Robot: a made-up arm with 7 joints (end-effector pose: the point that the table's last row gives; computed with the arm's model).
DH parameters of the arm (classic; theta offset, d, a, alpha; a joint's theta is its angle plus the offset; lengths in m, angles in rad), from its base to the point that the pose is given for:
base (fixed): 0.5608 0 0.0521 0
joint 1: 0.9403 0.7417 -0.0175 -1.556
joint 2: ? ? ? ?
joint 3: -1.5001 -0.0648 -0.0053 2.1
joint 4: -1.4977 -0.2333 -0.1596 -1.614
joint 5: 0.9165 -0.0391 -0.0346 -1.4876
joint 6: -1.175 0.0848 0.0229 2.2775
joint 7: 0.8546 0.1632 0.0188 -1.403
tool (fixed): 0.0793 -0.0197 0 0
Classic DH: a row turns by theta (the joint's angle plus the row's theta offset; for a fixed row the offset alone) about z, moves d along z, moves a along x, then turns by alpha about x.
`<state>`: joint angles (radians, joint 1 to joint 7).
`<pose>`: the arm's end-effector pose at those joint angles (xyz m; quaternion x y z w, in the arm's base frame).
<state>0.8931 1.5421 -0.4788 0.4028 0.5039 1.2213 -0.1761</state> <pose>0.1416 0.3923 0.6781 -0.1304 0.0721 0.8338 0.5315</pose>
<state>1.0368 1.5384 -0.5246 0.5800 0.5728 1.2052 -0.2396</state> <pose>0.0766 0.3893 0.6704 -0.1794 -0.0016 0.8921 0.4148</pose>
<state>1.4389 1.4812 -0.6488 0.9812 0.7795 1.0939 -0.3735</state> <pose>-0.0670 0.3445 0.6550 -0.1965 -0.2179 0.9512 0.0956</pose>
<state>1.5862 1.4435 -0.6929 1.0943 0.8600 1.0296 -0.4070</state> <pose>-0.1082 0.3211 0.6544 0.1580 0.2853 -0.9453 0.0108</pose>
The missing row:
joint 2: -0.1173 -0.2593 -0.0445 1.6494
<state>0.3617 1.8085 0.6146 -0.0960 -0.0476 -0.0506 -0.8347</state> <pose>0.2934 0.2631 0.7407 -0.4543 0.4599 0.2371 0.7252</pose>
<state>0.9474 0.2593 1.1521 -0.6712 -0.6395 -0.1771 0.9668</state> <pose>0.1172 0.3727 0.9468 0.5092 -0.0104 0.8250 0.2450</pose>
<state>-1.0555 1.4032 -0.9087 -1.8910 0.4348 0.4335 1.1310</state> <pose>0.1185 -0.4660 0.7260 -0.1160 -0.3718 -0.8053 0.4469</pose>
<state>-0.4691 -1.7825 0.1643 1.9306 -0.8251 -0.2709 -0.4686</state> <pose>-0.0253 0.0493 0.8480 0.3476 -0.2748 -0.8839 0.1496</pose>
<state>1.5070 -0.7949 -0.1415 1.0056 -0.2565 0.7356 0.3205</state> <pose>0.2053 0.1702 0.8882 0.7840 -0.1935 0.3504 0.4744</pose>
